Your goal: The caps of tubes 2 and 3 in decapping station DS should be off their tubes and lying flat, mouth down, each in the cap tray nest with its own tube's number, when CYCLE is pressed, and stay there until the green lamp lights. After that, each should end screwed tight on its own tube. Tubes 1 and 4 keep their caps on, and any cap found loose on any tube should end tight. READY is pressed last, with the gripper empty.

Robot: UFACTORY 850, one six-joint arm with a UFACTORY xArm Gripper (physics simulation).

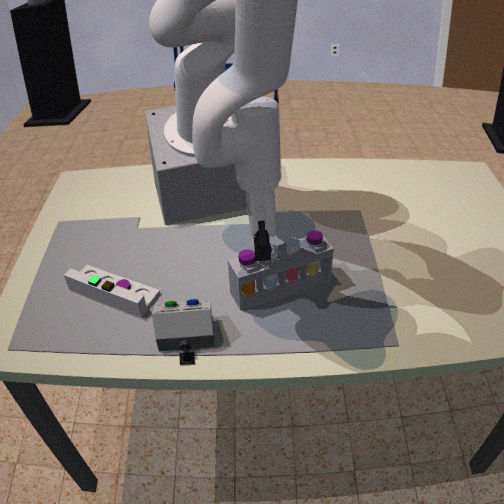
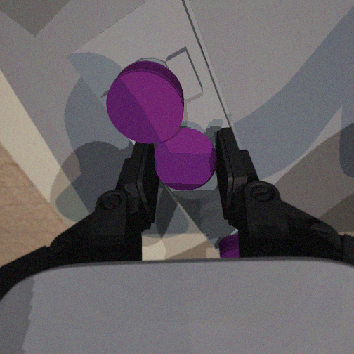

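The decapping station [image 1: 285, 290] holds four tubes with orange, pale, red and yellow contents. Purple caps sit on its leftmost tube [image 1: 246, 257] [image 2: 145, 102] and rightmost tube [image 1: 314, 237] [image 2: 230, 246]. The red tube [image 1: 292, 274] shows no cap. My gripper [image 1: 263, 256] [image 2: 185, 152] is shut on a purple cap [image 2: 185, 152] at the pale tube [image 1: 270, 281]; whether its thread is engaged cannot be told. The cap tray [image 1: 102, 296] holds a purple cap [image 1: 123, 284] in one nest. A bright green square [image 1: 94, 280] and a dark square [image 1: 107, 285] show at the tray. Numbers are unreadable.
A control box [image 1: 183, 322] with a green button [image 1: 171, 303] and a blue button [image 1: 193, 302] stands right of the tray, near the front edge of the grey mat [image 1: 280, 332]. A small black object [image 1: 187, 356] is in front of it. The robot base stands behind.
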